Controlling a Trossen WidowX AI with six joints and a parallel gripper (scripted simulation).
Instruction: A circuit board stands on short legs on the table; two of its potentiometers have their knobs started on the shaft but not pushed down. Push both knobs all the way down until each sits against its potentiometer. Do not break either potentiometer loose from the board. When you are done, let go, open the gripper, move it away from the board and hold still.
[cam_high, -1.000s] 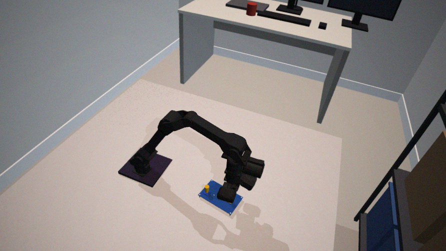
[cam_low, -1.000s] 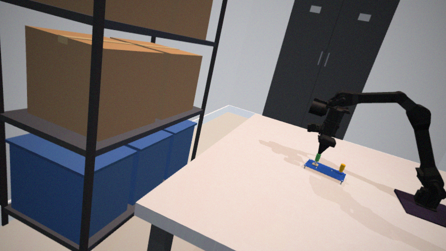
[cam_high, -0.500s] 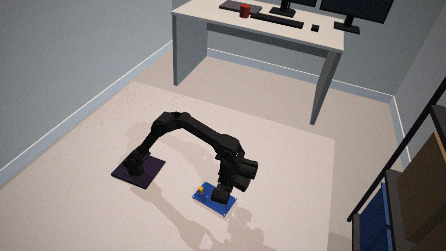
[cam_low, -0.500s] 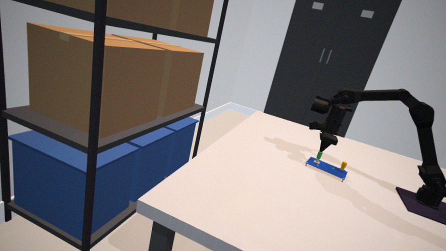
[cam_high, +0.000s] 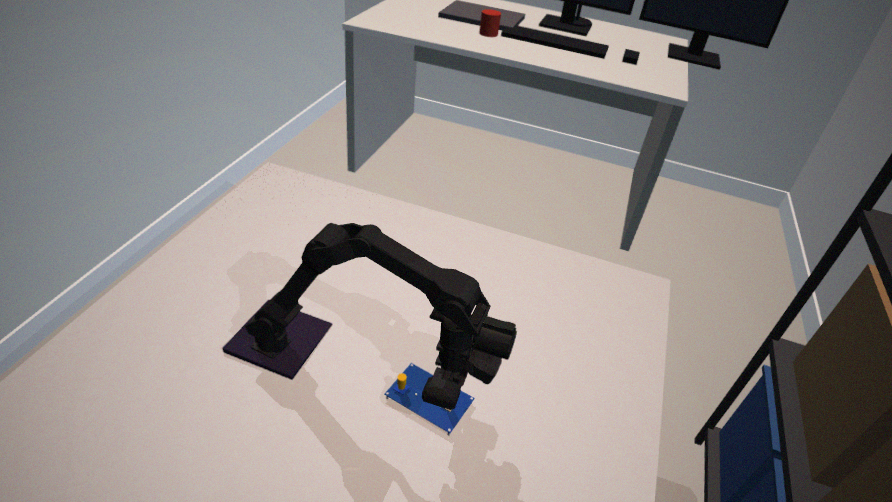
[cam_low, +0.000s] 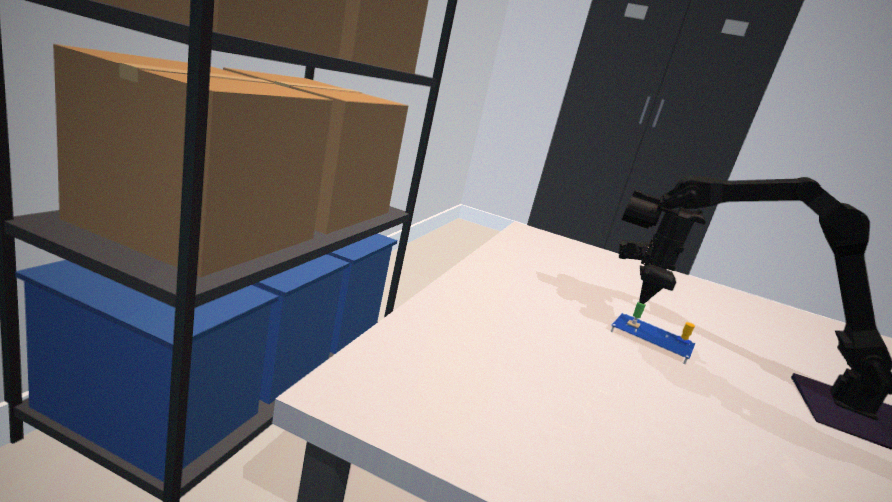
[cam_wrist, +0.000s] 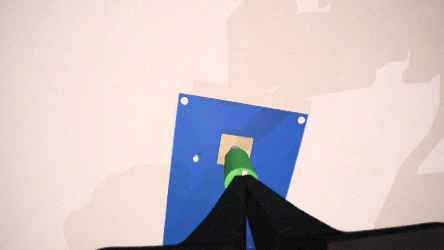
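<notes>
Right now the green knob is 1 cm below my gripper tip. The rest, counted from my gripper tip: yellow knob: 10 cm behind, 1 cm to the right, 3 cm below.
</notes>
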